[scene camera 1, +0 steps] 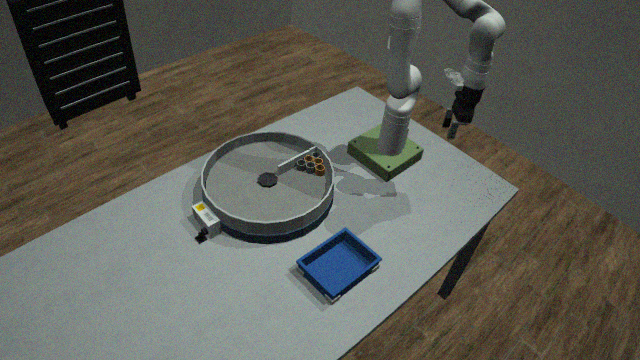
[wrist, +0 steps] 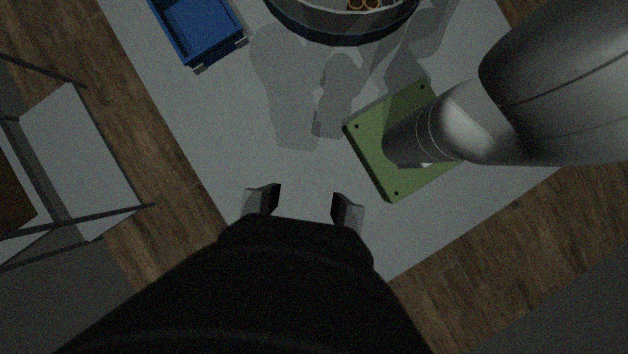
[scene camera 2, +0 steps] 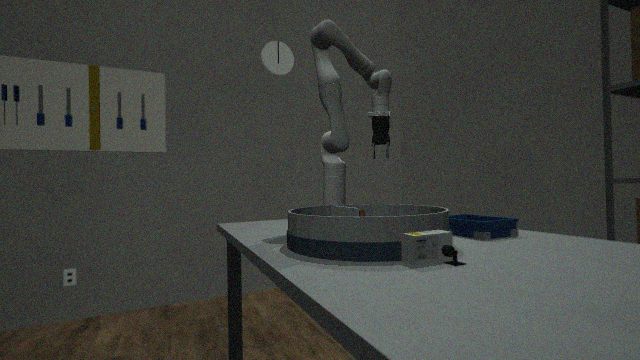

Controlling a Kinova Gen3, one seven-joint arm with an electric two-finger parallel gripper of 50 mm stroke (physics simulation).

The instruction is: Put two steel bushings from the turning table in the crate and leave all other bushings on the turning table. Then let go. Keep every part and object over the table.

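Seen in the pictures: gripper, fingertip midpoint: (scene camera 1: 447,132) (wrist: 305,199) (scene camera 2: 380,158); arm's base at its link origin: (scene camera 1: 389,147) (wrist: 402,143).
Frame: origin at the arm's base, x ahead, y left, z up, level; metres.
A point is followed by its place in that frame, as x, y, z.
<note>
The grey-walled turning table (scene camera 1: 270,227) @[0.561, 0.099, 0.020] (scene camera 2: 345,230) @[0.624, -0.215, 0.011] (wrist: 325,20) @[0.294, 0.043, 0.016] holds three dark steel bushings and three orange bushings, bunched together beside its fixed bar (scene camera 1: 295,161) @[0.346, -0.085, 0.026]. In scene camera 1, steel bushings (scene camera 1: 301,164) @[0.328, -0.087, 0.006] (scene camera 1: 310,168) @[0.325, -0.040, 0.024] (scene camera 1: 316,154) @[0.263, -0.093, 0.016] and orange bushings (scene camera 1: 309,158) @[0.294, -0.090, 0.015] (scene camera 1: 318,161) @[0.275, -0.064, 0.012] (scene camera 1: 320,170) @[0.305, -0.013, 0.026] stand close to each other near the rim. The wrist view cuts the group off, with two orange bushings (wrist: 356,4) @[0.306, -0.035, 0.007] (wrist: 372,4) @[0.291, -0.065, 0.009] showing. The blue crate (scene camera 1: 340,265) @[0.441, 0.279, -0.048] (scene camera 2: 482,227) @[0.549, 0.225, -0.018] (wrist: 202,22) @[0.461, 0.282, -0.048] is empty. My gripper (scene camera 1: 449,128) @[0.009, 0.217, 0.217] (scene camera 2: 381,154) @[0.009, 0.217, 0.217] (wrist: 305,199) @[0.009, 0.217, 0.217] is open and empty, high up, away from both.
The arm's green base plate (scene camera 1: 370,152) @[0.080, -0.017, -0.001] (wrist: 372,150) @[0.014, 0.065, -0.002] stands beside the turning table. A white control box (scene camera 1: 206,220) @[0.702, -0.034, 0.006] (scene camera 2: 425,247) @[0.715, -0.082, -0.019] with a black knob sits against the turning table's outer wall. The tabletop (scene camera 1: 125,280) @[0.989, -0.004, -0.052] (scene camera 2: 525,295) @[0.917, -0.066, -0.052] (wrist: 225,140) @[0.183, 0.352, -0.052] ends at an edge near the crate.
</note>
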